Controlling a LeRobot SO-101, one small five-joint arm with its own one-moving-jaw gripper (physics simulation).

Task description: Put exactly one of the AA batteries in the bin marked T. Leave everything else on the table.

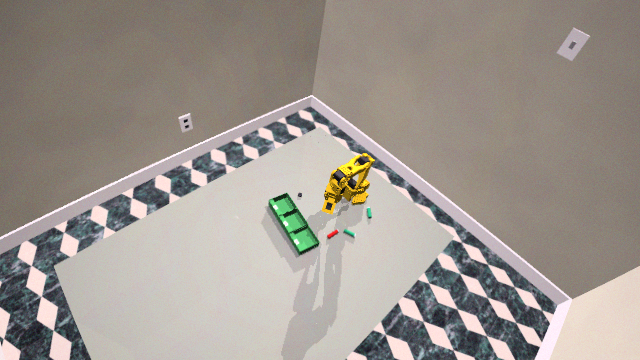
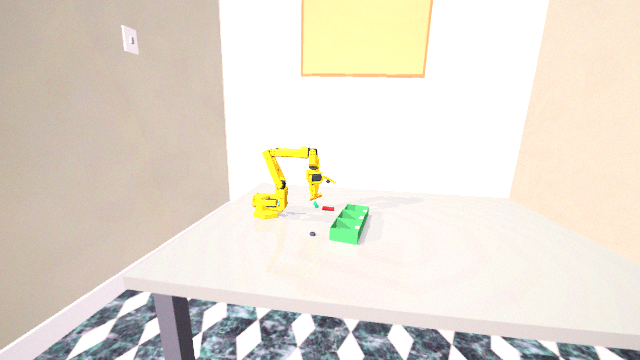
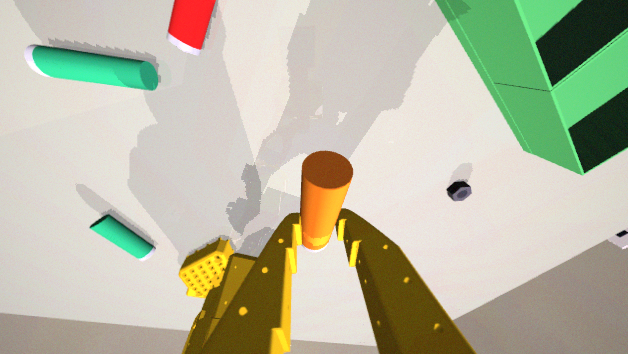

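Seen in the pictures: hand at its tool point: (image 2: pixel 313 196) (image 3: pixel 301 224); arm's base at its link origin: (image 1: pixel 351 197) (image 2: pixel 273 213) (image 3: pixel 244 259).
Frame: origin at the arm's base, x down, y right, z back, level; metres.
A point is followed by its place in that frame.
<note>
My gripper (image 1: pixel 328 208) {x -0.078, y -0.007, z -0.148 m} (image 2: pixel 315 197) (image 3: pixel 321 226) {x -0.078, y -0.007, z -0.148 m} is shut on an orange battery (image 3: pixel 326 200) {x -0.090, y -0.010, z -0.170 m}, its jaws pressing on both sides near the white end. It holds the battery above the table, between the arm's base and the green bin tray (image 1: pixel 306 241) {x -0.007, y -0.040, z -0.299 m} (image 2: pixel 344 235) {x -0.023, y 0.175, z -0.271 m} (image 3: pixel 530 112) {x -0.023, y 0.107, z -0.237 m}. The tray has three compartments with small white labels; I cannot read which is T. A red battery (image 1: pixel 332 233) {x -0.014, y -0.080, z -0.200 m} (image 2: pixel 328 208) {x -0.010, y -0.075, z -0.200 m} (image 3: pixel 192 22) {x -0.013, y -0.078, z -0.185 m} and a green battery (image 1: pixel 349 233) {x -0.012, y -0.121, z -0.146 m} (image 2: pixel 315 204) {x -0.011, y -0.108, z -0.143 m} (image 3: pixel 95 67) {x -0.014, y -0.115, z -0.145 m} lie on the table. Another green battery (image 1: pixel 369 212) {x -0.013, y -0.106, z -0.006 m} (image 3: pixel 122 237) {x -0.011, y -0.104, z -0.010 m} lies near the base.
A small dark hex nut (image 1: pixel 300 195) {x -0.007, y 0.138, z -0.175 m} (image 2: pixel 312 234) {x -0.006, y 0.152, z -0.173 m} (image 3: pixel 459 191) {x -0.009, y 0.139, z -0.173 m} lies on the table beside one end of the tray. The arm's yellow base (image 1: pixel 359 198) {x -0.016, y -0.032, z 0.012 m} (image 2: pixel 266 212) {x -0.017, y 0.034, z 0.015 m} (image 3: pixel 206 270) {x -0.018, y -0.032, z 0.004 m} stands on the pale table (image 1: pixel 190 280) {x 0.000, y 0.094, z -0.708 m} (image 2: pixel 425 280) {x 0.000, y 0.322, z -0.461 m}. Its shadow falls across the table.
</note>
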